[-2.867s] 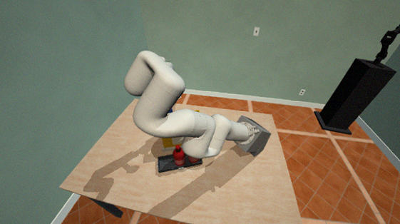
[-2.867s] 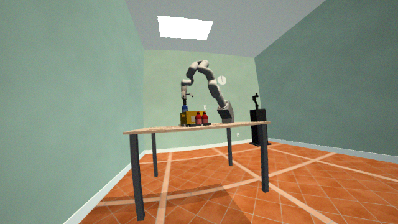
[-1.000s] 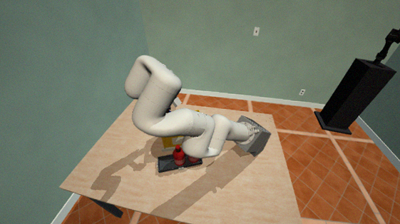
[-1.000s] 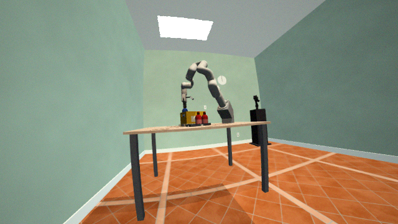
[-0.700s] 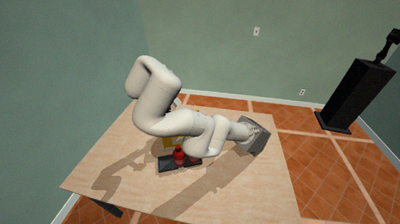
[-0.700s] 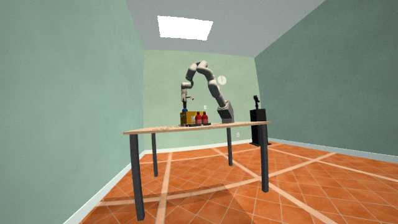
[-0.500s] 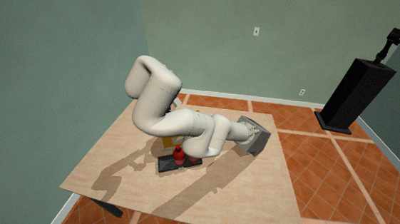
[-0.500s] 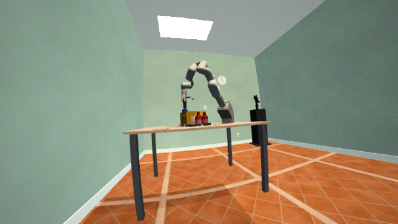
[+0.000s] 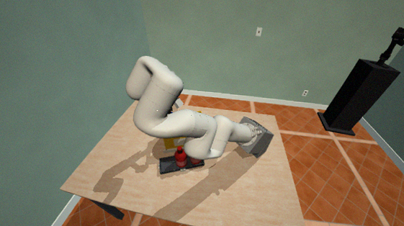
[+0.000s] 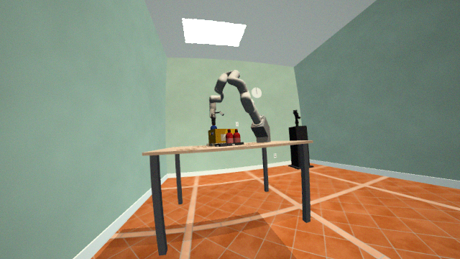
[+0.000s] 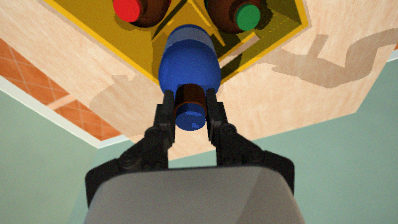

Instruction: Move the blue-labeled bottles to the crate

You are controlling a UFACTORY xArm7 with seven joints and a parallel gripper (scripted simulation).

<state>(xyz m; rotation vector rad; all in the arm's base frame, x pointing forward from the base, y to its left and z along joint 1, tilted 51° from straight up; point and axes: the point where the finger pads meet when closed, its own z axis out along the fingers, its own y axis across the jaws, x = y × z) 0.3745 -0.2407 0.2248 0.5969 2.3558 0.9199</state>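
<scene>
The blue-labeled bottle lies 70 mm below my hand. The rest, counted from my hand: yellow crate: 170 mm below, 100 mm behind; dark tray: 240 mm below, 190 mm to the left, 150 mm behind.
</scene>
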